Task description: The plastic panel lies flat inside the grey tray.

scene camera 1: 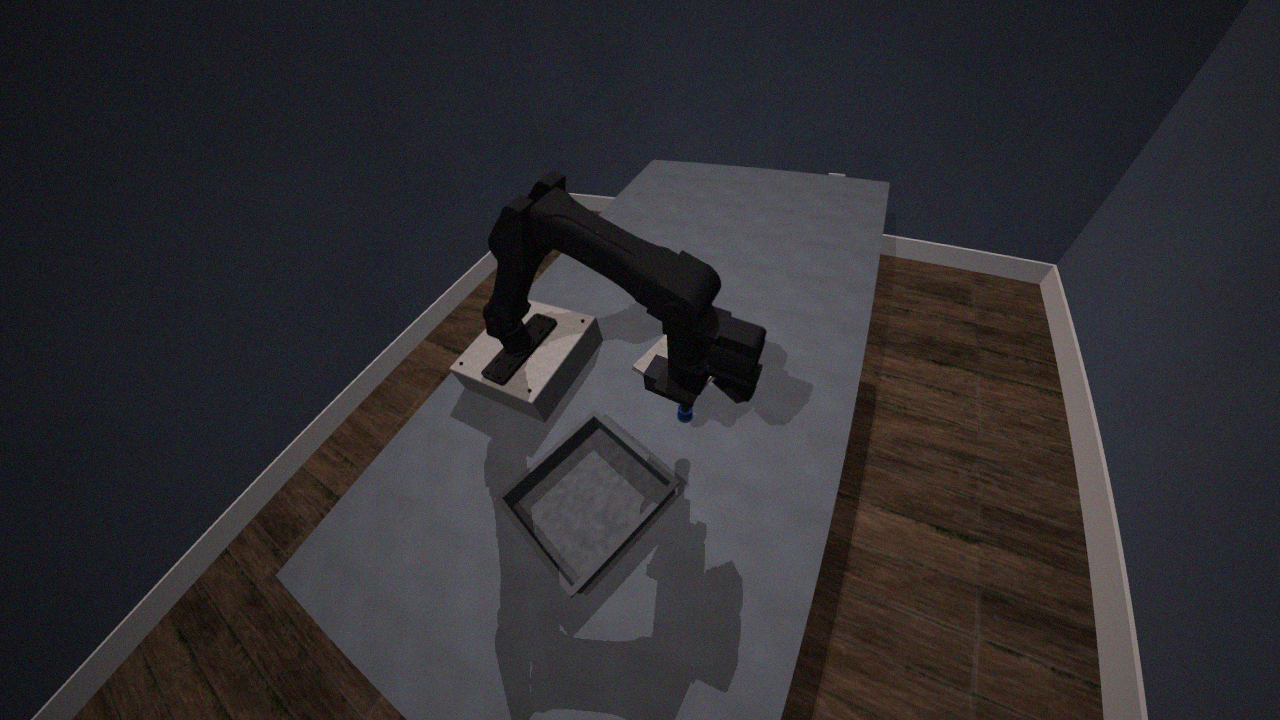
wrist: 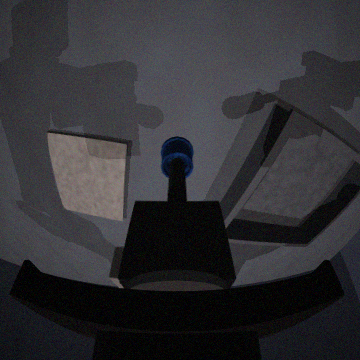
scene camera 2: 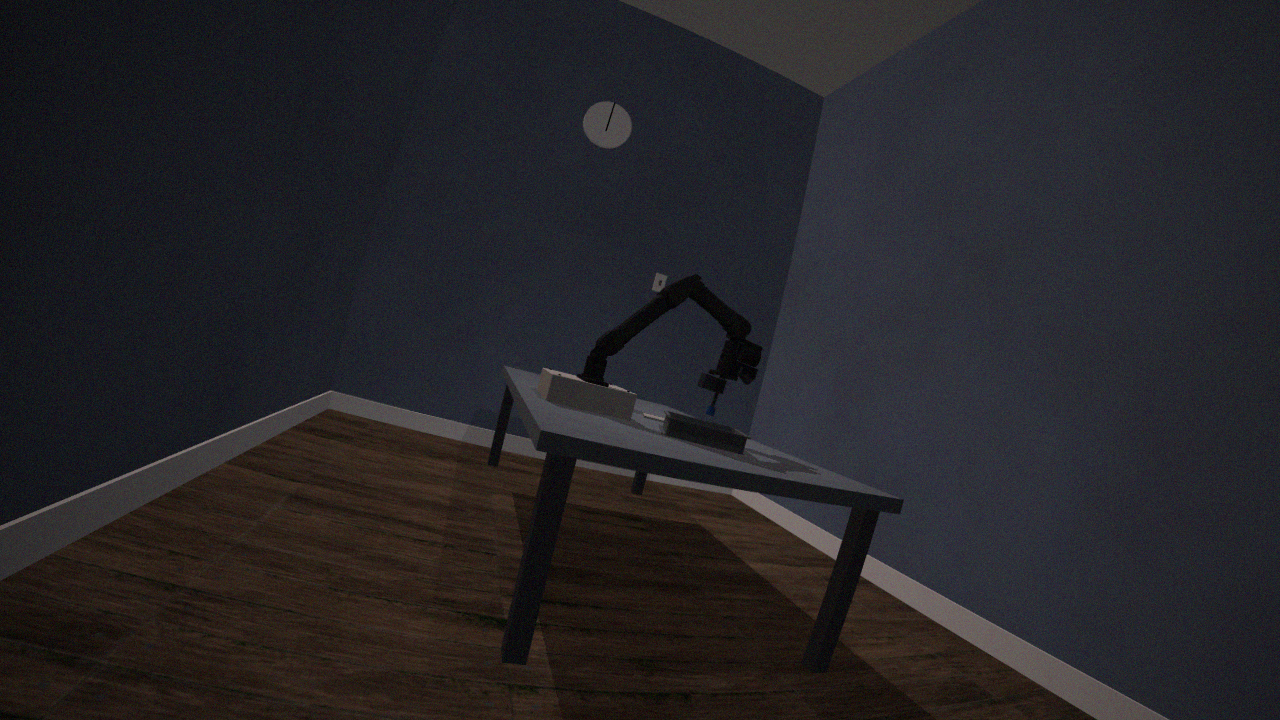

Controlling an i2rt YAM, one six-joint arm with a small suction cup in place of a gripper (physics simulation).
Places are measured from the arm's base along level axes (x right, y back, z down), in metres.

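Where they show: hand, tool point: (scene camera 1: 684, 415) (wrist: 176, 151) (scene camera 2: 709, 414); arm's base, link origin: (scene camera 1: 521, 348) (scene camera 2: 591, 381).
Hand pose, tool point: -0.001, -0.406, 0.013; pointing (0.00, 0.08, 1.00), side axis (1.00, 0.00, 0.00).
Note:
Things, the pixels of their centre, and the offset from my tool point, as dx, dy, dz.
- plastic panel, body centre: (wrist: 87, 181) (scene camera 1: 676, 365) (scene camera 2: 666, 420) -0.141, +0.090, +0.062
- grey tray, body centre: (wrist: 299, 194) (scene camera 1: 587, 496) (scene camera 2: 702, 431) +0.202, +0.098, +0.040
The plastic panel (scene camera 1: 648, 360) (scene camera 2: 653, 416) (wrist: 92, 175) is a pale, flat square lying on the table outside the tray. The arm hides most of it in scene camera 1; a thin edge shows in scene camera 2. The grey tray (scene camera 1: 547, 461) (scene camera 2: 705, 433) (wrist: 270, 234) is a shallow open box with dark walls, and no panel shows inside it. My gripper, a blue suction cup (scene camera 1: 684, 413) (scene camera 2: 710, 411) (wrist: 177, 157), is open and holds nothing. It hangs above the table, between the panel on the left and the tray on the right in the wrist view.
The arm stands on a pale base block (scene camera 1: 559, 360) (scene camera 2: 586, 395) beside the panel and the tray. The grey table (scene camera 1: 402, 555) (scene camera 2: 716, 475) has a long edge on the right in scene camera 1. Arm shadows fall across the tabletop and partly over the panel.

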